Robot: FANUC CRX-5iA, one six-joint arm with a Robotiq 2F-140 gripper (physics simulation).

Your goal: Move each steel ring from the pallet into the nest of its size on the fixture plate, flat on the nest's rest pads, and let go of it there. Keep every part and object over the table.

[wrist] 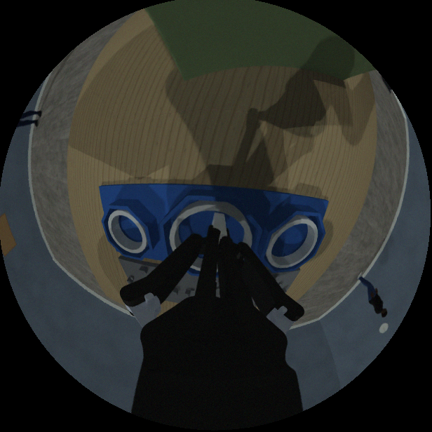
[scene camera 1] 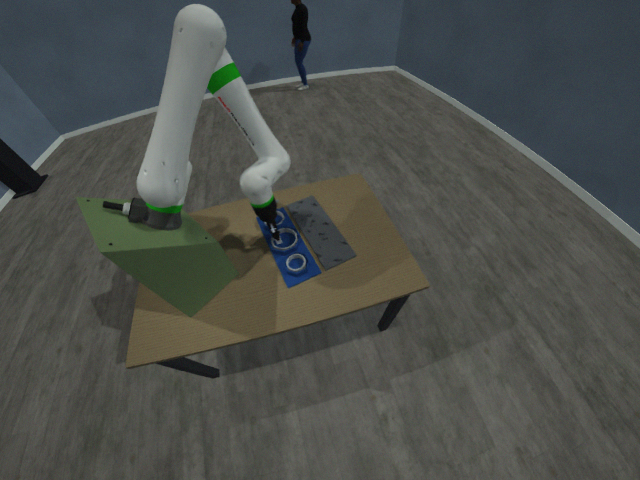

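Pixels of known places: gripper, between the fingertips: (scene camera 1: 279,242); arm's base, origin of its link: (scene camera 1: 161,221).
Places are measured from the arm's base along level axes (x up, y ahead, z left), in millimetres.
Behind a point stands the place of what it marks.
The blue fixture plate (scene camera 1: 297,280) {z -220, x -328, y 432 mm} (wrist: 115,192) carries three steel rings in its nests. The large ring (scene camera 1: 296,239) {z -28, x -298, y 481 mm} (wrist: 174,232) is in the middle nest and looks flat. A smaller ring (scene camera 1: 287,264) {z -146, x -299, y 410 mm} (wrist: 112,230) lies in the near-end nest. Another ring (scene camera 1: 282,218) {z 127, x -297, y 446 mm} (wrist: 311,240) lies in the far-end nest, partly hidden by the gripper in the scene view. My gripper (scene camera 1: 277,240) {z 5, x -328, y 400 mm} (wrist: 217,220) is shut and empty, its tips over the middle ring's opening; their exact height is unclear. A pale wedge shows beyond the tips. The grey pallet (scene camera 1: 333,248) {z -117, x -324, y 633 mm} lies beside the plate; I see no ring on it.
The wooden table (scene camera 1: 382,258) {z -238, x -336, y 827 mm} (wrist: 115,125) bears the plate and pallet, which lie side by side with a narrow gap. The green robot base block (scene camera 1: 170,273) {z -201, x -64, y 20 mm} (wrist: 225,35) stands at the table's left in the scene view. A person (scene camera 1: 300,31) stands by the far wall.
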